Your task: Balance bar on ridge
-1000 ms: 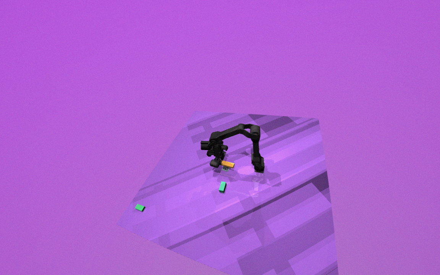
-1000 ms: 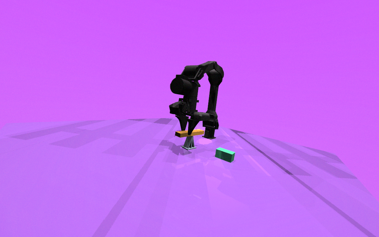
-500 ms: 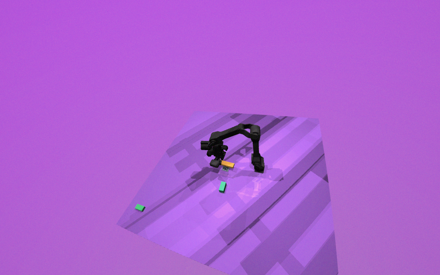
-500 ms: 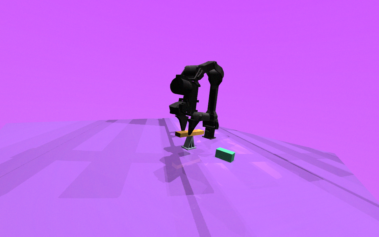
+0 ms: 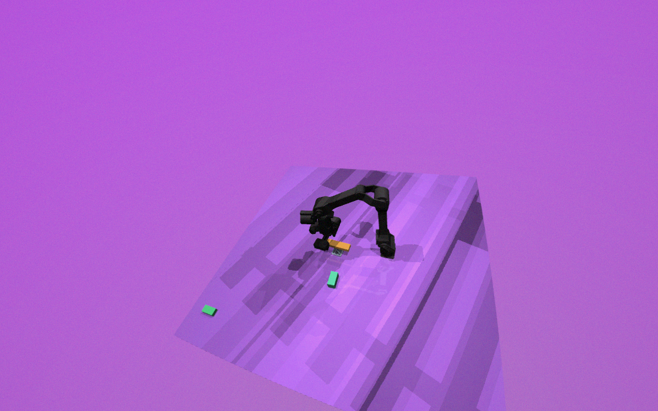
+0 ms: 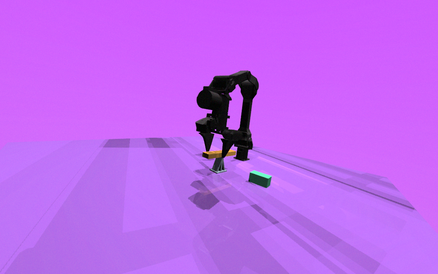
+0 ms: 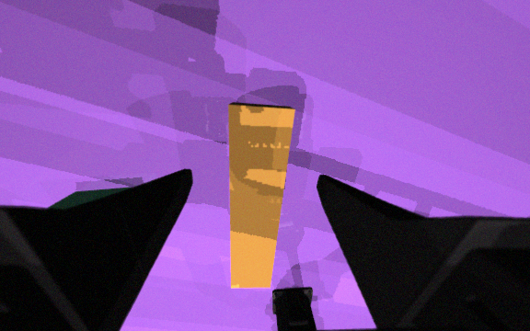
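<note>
Now: the bar 3 cm behind my gripper tip. The rest, counted from my gripper tip: green block: 16 cm to the left, 6 cm behind, 5 cm below.
</note>
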